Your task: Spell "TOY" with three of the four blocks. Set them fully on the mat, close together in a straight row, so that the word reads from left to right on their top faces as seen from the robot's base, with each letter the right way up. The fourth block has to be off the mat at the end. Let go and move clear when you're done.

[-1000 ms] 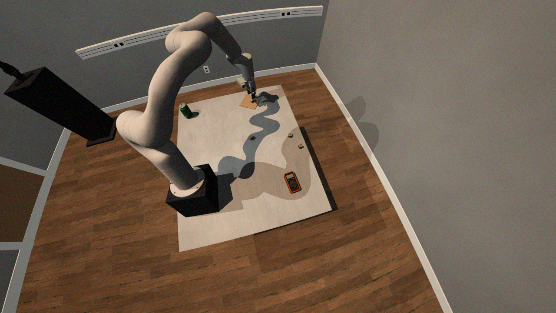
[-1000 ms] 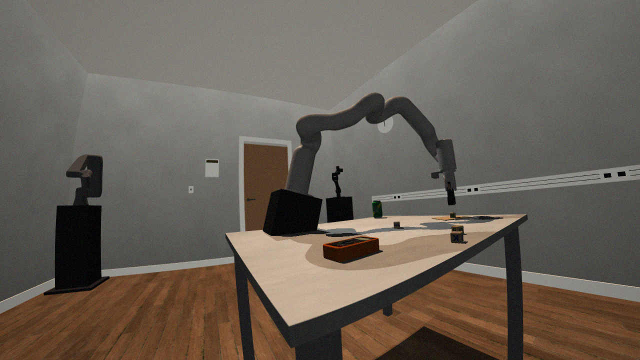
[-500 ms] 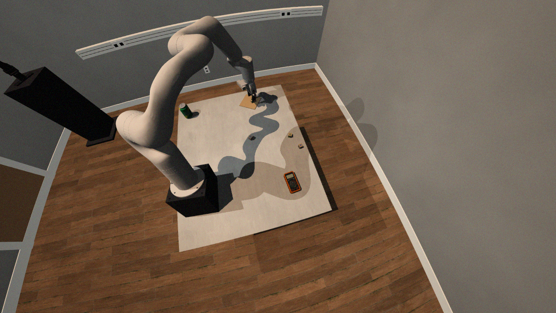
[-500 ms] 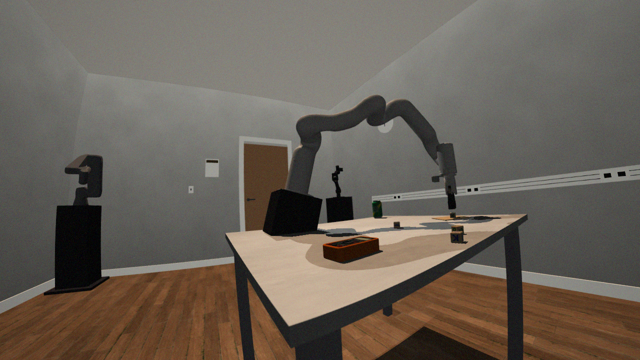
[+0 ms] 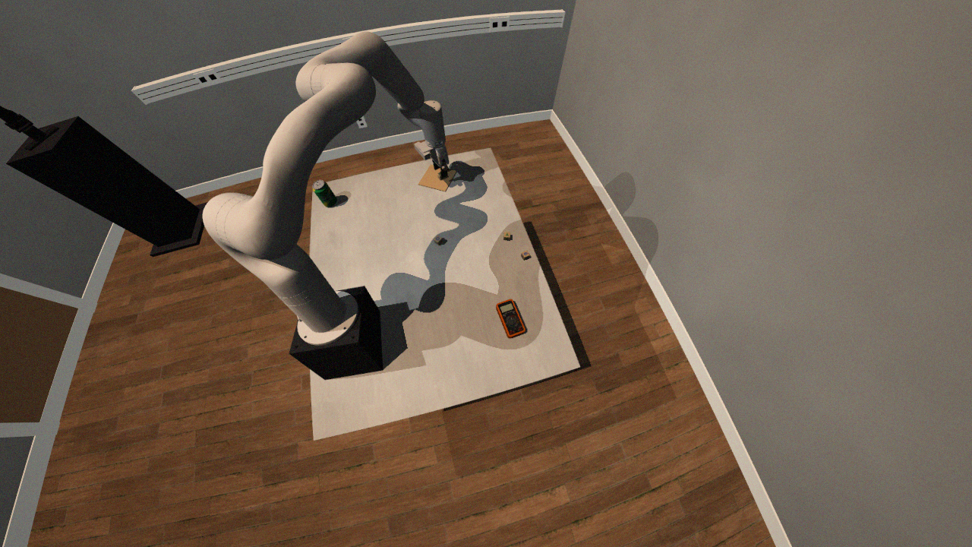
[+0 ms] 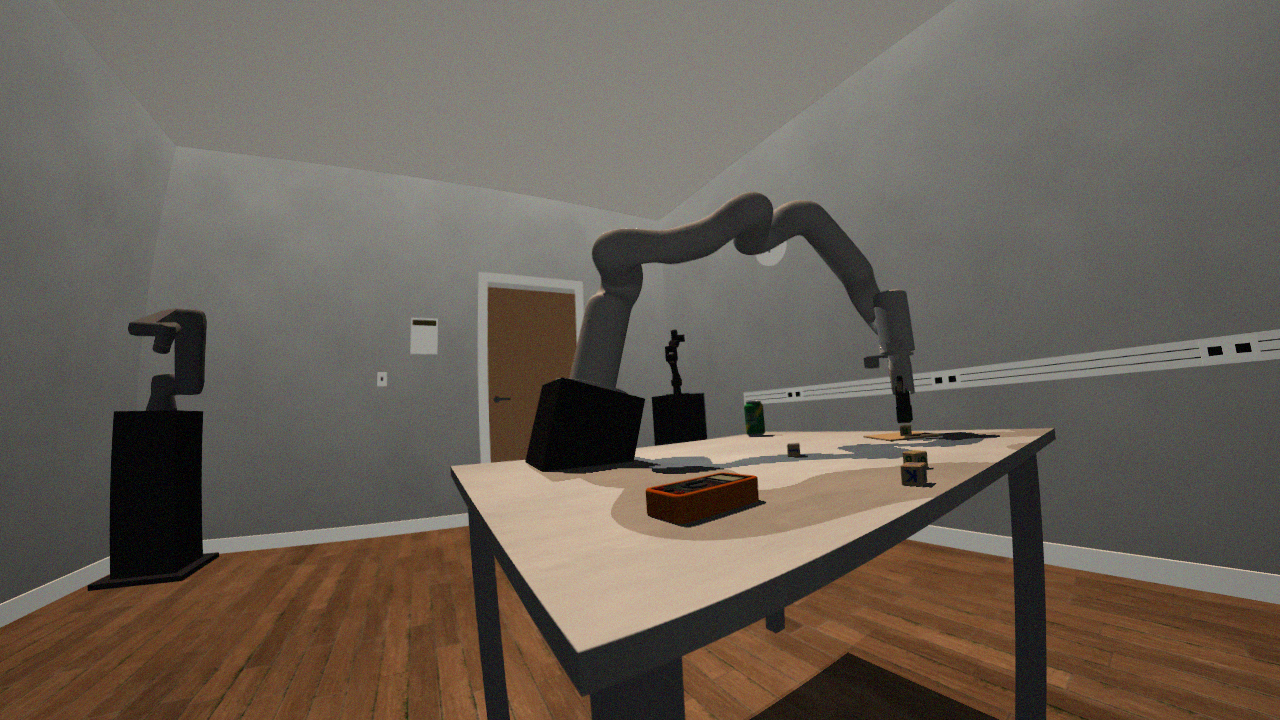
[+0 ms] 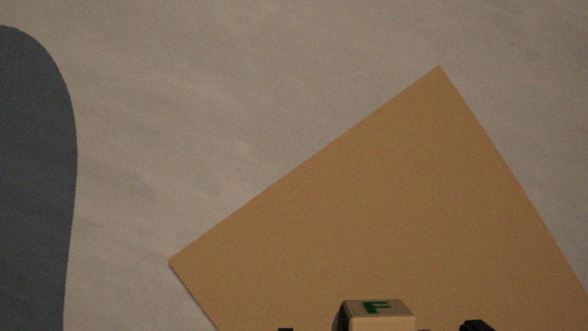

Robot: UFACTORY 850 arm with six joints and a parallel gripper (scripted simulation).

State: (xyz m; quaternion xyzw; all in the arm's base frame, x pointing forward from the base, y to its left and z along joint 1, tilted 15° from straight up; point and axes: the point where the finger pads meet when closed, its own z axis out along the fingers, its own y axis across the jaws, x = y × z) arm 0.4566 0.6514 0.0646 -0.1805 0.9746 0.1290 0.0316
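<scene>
The block lies 4 cm below my hand. Also, from my hand: orange multimeter: 11 cm ahead, 74 cm to the right, 4 cm below; green soda can: 53 cm behind, 1 cm above; tan square mat: 2 cm behind, 1 cm to the left, 5 cm below.
</scene>
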